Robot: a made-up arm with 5 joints.
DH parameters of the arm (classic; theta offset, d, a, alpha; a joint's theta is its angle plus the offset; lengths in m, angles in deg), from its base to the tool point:
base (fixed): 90 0.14 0.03 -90
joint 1: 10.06 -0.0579 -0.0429 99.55
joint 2: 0 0.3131 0.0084 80.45
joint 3: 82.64 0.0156 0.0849 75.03
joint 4: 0 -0.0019 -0.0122 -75.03
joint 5: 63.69 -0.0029 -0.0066 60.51
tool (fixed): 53.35 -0.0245 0 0
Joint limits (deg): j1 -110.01..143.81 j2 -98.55..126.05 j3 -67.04..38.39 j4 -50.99..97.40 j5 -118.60..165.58
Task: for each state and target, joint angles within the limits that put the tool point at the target. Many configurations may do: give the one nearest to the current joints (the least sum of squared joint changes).
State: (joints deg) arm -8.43 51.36 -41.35 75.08 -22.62
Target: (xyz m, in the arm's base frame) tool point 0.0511 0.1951 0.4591
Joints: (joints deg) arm 15.74 32.08 -55.82 67.69 -20.27
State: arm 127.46 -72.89 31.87 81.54 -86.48
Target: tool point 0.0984 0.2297 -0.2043
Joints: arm 143.77 -80.34 12.95 74.40 -80.30
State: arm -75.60 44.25 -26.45 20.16 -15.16
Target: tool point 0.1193 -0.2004 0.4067
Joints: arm -49.38 3.57 -35.11 -19.12 -6.04
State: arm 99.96 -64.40 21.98 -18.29 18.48
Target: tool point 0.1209 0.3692 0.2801
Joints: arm 67.74 -67.02 15.89 -48.65 14.76
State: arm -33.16 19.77 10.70 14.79 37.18
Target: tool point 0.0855 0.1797 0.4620
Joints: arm 15.29 22.90 -24.97 13.44 40.56
